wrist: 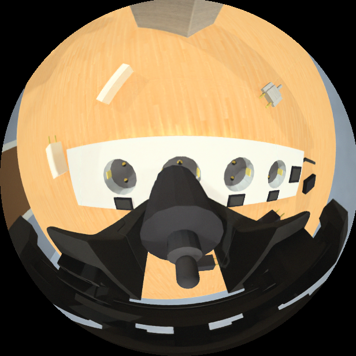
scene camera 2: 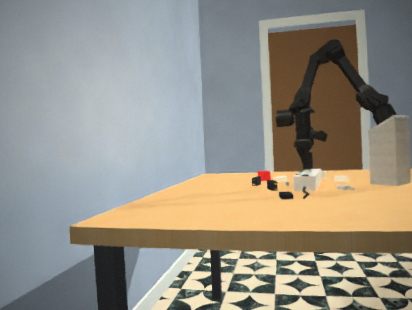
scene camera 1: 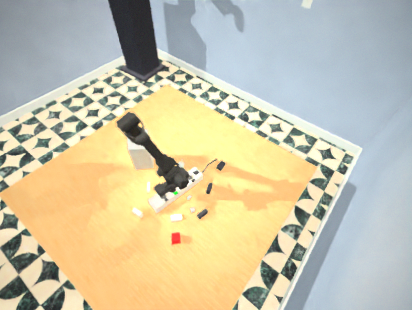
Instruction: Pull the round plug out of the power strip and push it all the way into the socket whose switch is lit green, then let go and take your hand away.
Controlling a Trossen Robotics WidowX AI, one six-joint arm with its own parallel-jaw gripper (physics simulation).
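Where they show: gripper, fingertip midpoint: (scene camera 2: 305, 164) (scene camera 1: 172, 189); arm's base at its link origin: (scene camera 2: 388, 122).
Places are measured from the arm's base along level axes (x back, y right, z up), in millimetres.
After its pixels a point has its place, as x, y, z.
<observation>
The white power strip (scene camera 1: 157, 203) {-264, 186, -176} (scene camera 2: 300, 182) {-339, -106, -196} (wrist: 150, 146) lies on the table. The dark round plug (wrist: 181, 197) is between the fingers of my gripper (scene camera 2: 307, 162) {-290, 85, -148} (wrist: 176, 203), which is shut on it. The plug stands upright, low over the second socket from the left in the wrist view and covering most of it. Its pins are hidden, so how far it is in cannot be told. The green-lit switch (scene camera 1: 175, 193) {-302, 87, -156} shows beside the hand in scene camera 1; in the wrist view it is hidden. The other sockets (wrist: 120, 176) (wrist: 239, 174) (wrist: 276, 174) are empty.
A white bar (wrist: 115, 84), a white plug (wrist: 56, 159) and a grey plug (wrist: 271, 94) lie around the strip. Black plugs (scene camera 1: 202, 214) {-490, 96, -193} (scene camera 1: 209, 188) {-437, -52, -192}, a white block (scene camera 1: 176, 218) {-389, 187, -203} and a red cube (scene camera 1: 176, 238) {-456, 270, -185} (scene camera 2: 264, 175) {-448, 241, -201} lie on its other side. The arm's pedestal (scene camera 2: 390, 155) {-19, -53, -118} stands behind.
</observation>
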